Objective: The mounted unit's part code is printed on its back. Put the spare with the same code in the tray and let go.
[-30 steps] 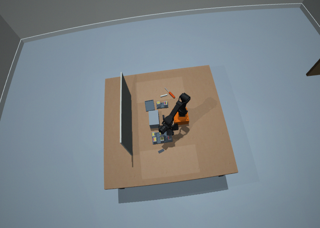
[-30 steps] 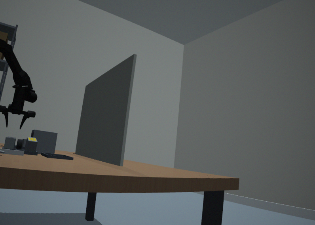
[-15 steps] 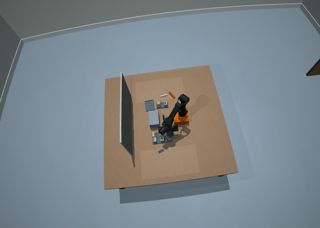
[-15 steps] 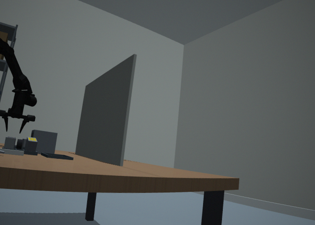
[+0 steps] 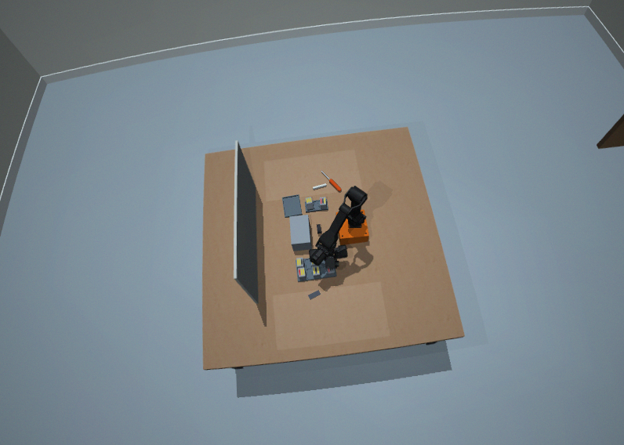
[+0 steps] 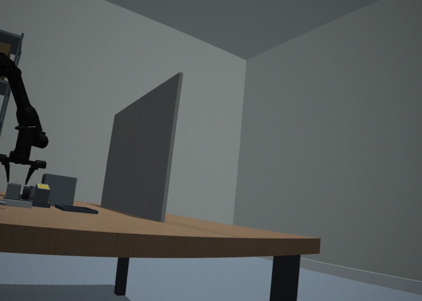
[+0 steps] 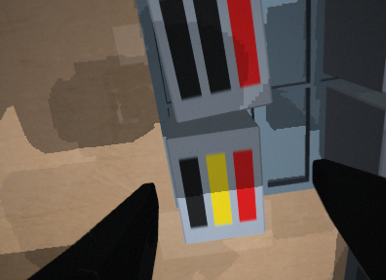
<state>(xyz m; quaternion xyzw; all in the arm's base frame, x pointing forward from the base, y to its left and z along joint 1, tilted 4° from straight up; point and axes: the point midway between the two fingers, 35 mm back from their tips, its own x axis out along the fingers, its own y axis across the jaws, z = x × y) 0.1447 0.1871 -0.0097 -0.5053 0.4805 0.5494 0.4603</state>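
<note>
Now: gripper tip 1 cm past the grey spare block and 1 cm above it. The rest, counted from my gripper tip: tall grey panel (40 cm ahead, 14 cm to the right, 17 cm above); then flat grey tray (20 cm ahead, 34 cm to the right, 5 cm below); then grey mounted unit (14 cm ahead, 15 cm to the right).
</note>
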